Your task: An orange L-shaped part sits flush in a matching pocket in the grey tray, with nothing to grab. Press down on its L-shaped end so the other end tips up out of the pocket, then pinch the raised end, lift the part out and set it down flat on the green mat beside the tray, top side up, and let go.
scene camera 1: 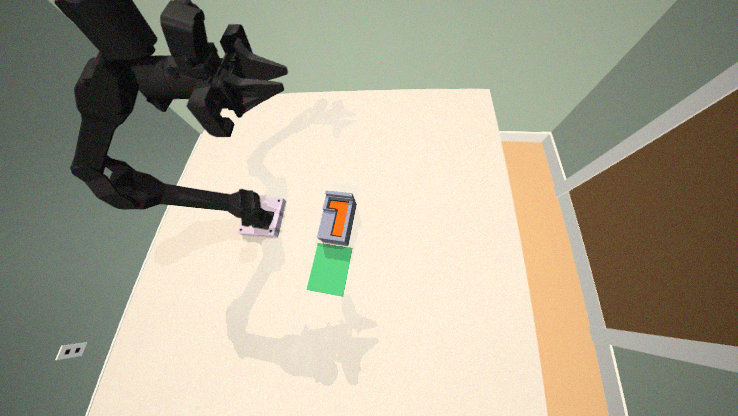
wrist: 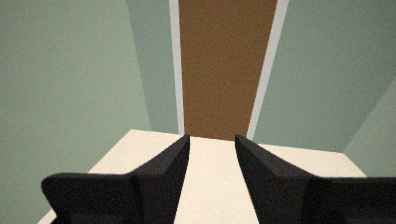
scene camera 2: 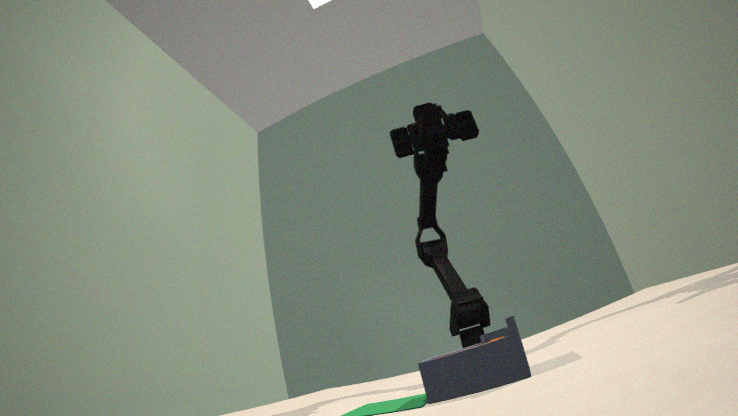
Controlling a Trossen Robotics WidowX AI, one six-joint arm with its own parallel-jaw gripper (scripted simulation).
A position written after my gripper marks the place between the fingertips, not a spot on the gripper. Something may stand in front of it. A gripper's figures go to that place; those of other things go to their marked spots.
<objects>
My gripper (scene camera 1: pixel 285 78): 38 cm from the lens. A green mat (scene camera 1: pixel 329 270) is 71 cm from the lens.
</objects>
